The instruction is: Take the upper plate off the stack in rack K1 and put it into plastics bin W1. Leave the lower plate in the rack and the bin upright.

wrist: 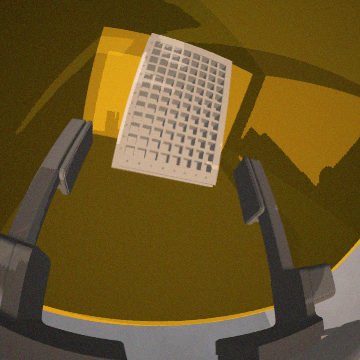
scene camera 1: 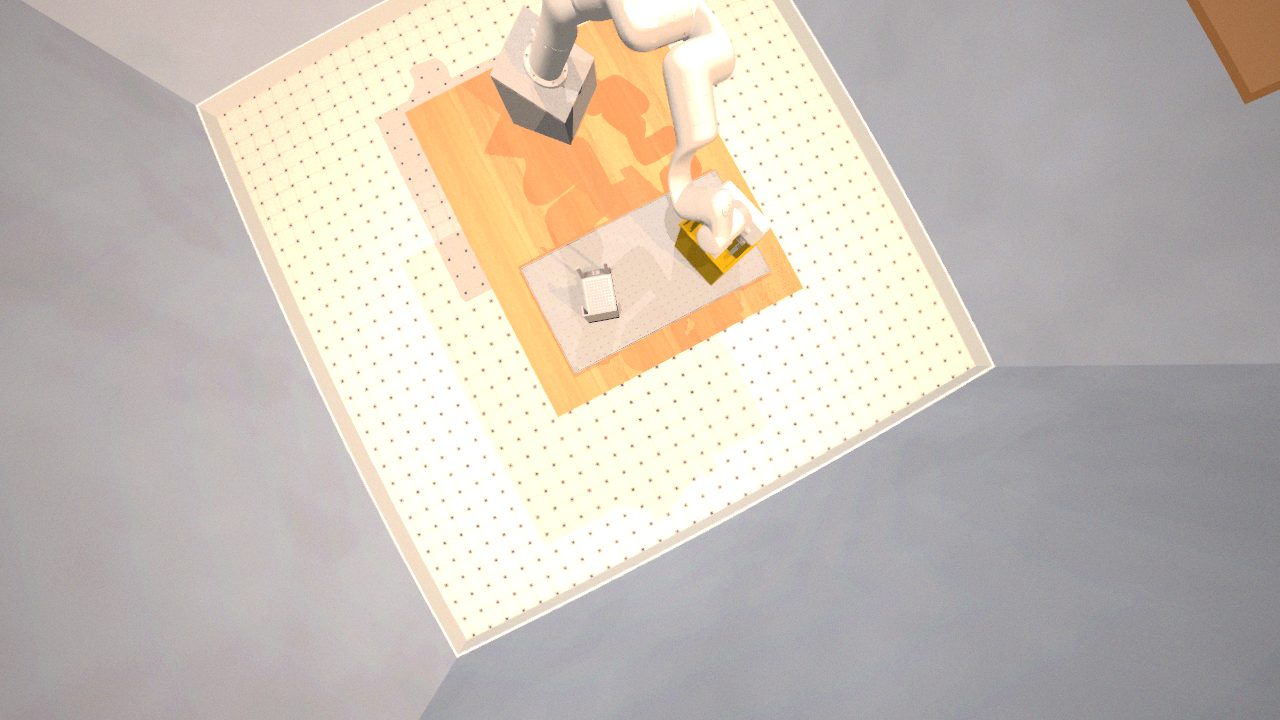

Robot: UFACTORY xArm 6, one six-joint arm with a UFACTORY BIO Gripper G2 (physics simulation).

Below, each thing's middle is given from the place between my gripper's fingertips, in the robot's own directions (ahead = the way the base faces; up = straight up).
I see my gripper 2 cm to the left of the yellow plastics bin W1 (scene camera 1: 711, 269) and 1 cm short of it. Also, from my hand: cream gridded plate (wrist: 173, 123) (5 cm below, 2 cm to the right).
